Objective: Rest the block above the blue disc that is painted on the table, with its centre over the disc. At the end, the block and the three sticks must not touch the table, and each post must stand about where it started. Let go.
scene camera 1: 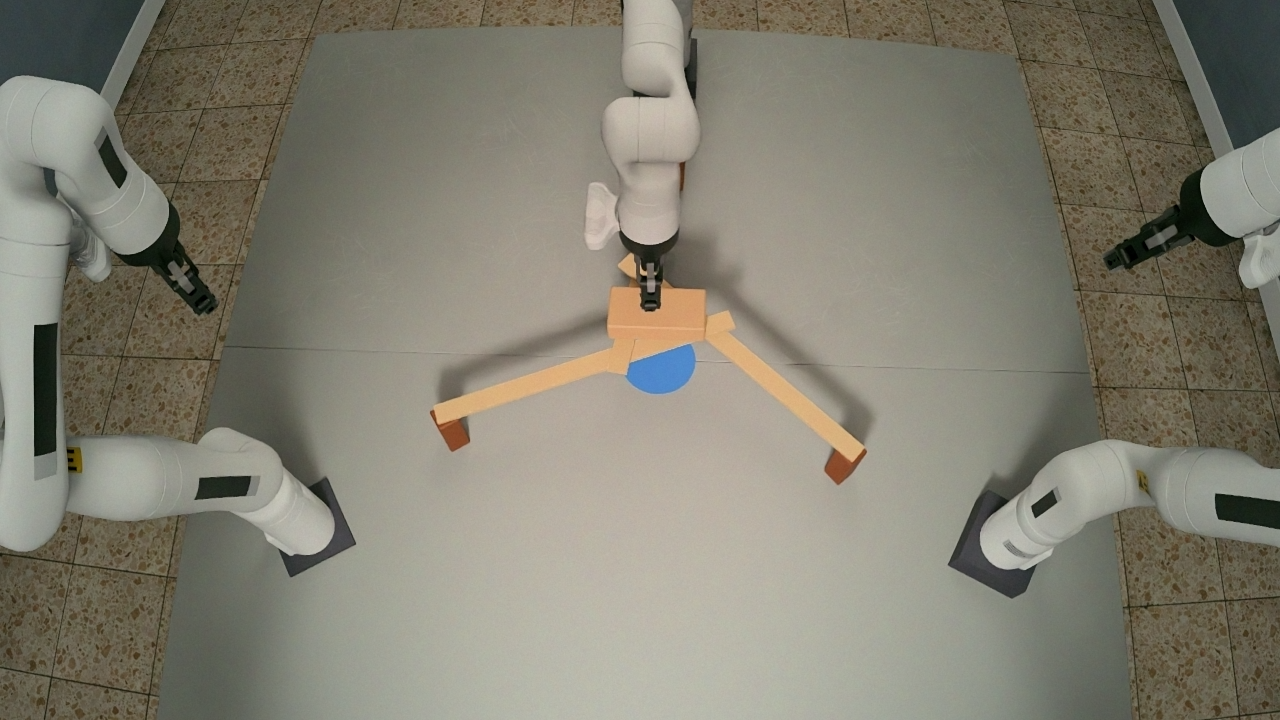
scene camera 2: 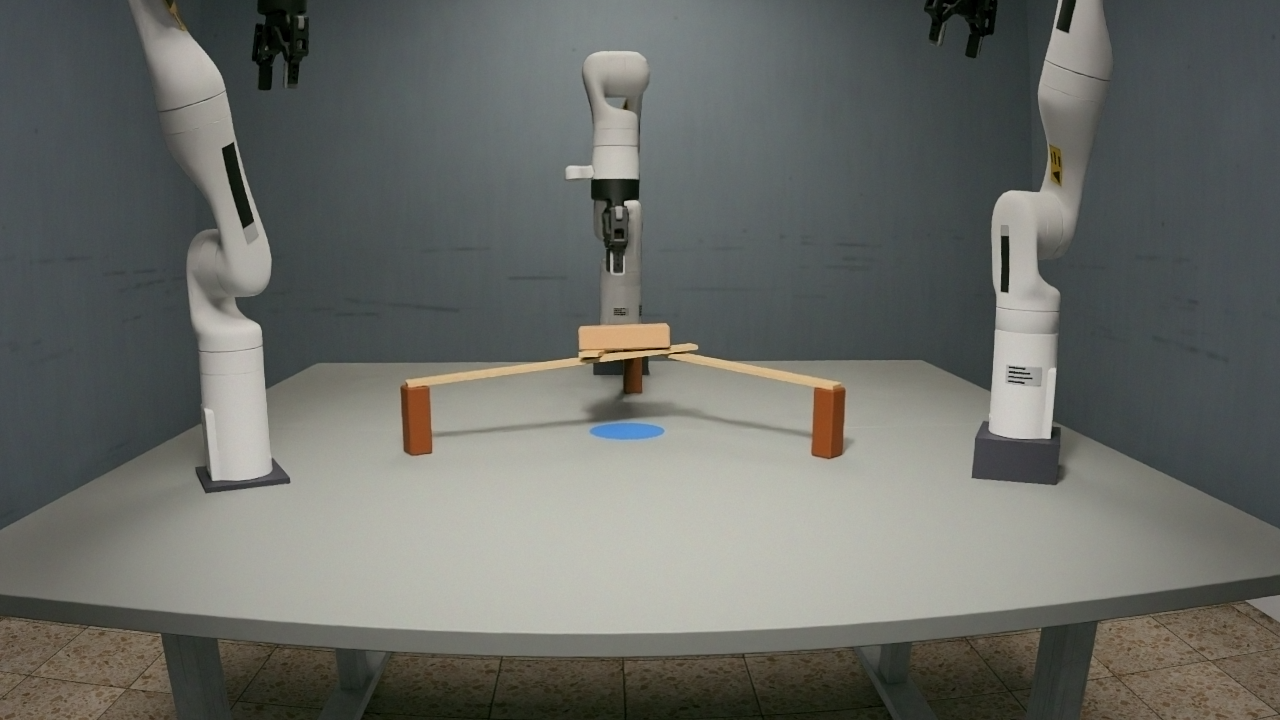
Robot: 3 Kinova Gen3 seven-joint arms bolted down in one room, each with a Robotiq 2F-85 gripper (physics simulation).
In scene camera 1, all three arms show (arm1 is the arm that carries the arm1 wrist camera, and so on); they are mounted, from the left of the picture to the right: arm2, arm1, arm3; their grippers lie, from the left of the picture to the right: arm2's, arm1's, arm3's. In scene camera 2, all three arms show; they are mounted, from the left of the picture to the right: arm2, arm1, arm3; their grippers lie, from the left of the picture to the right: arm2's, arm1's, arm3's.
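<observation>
The orange block point(scene camera 1: 680, 311) point(scene camera 2: 623, 337) rests on the crossed inner parts of three sticks, above the table. In scene camera 1, it appears behind the blue disc point(scene camera 1: 662, 374) point(scene camera 2: 626, 431) and overlaps its back edge; exact centring is unclear. The left stick point(scene camera 1: 528, 385) point(scene camera 2: 492, 371) and right stick point(scene camera 1: 787, 394) point(scene camera 2: 751, 367) slope down to their posts. The third stick point(scene camera 1: 620, 358) is mostly hidden. Arm1's gripper point(scene camera 1: 650, 304) point(scene camera 2: 615, 266) is open, above the block and apart from it. Arm2's gripper point(scene camera 1: 205, 306) point(scene camera 2: 278, 80) and arm3's gripper point(scene camera 1: 1112, 259) point(scene camera 2: 955, 46) are open, empty and far away.
The left post point(scene camera 1: 454, 434) point(scene camera 2: 416, 420), right post point(scene camera 1: 844, 467) point(scene camera 2: 827, 422) and back post point(scene camera 1: 682, 174) point(scene camera 2: 632, 376) stand upright on the table point(scene camera 1: 626, 582) point(scene camera 2: 626, 546). Arm1 reaches in from the back; arm2 and arm3 stand at the sides.
</observation>
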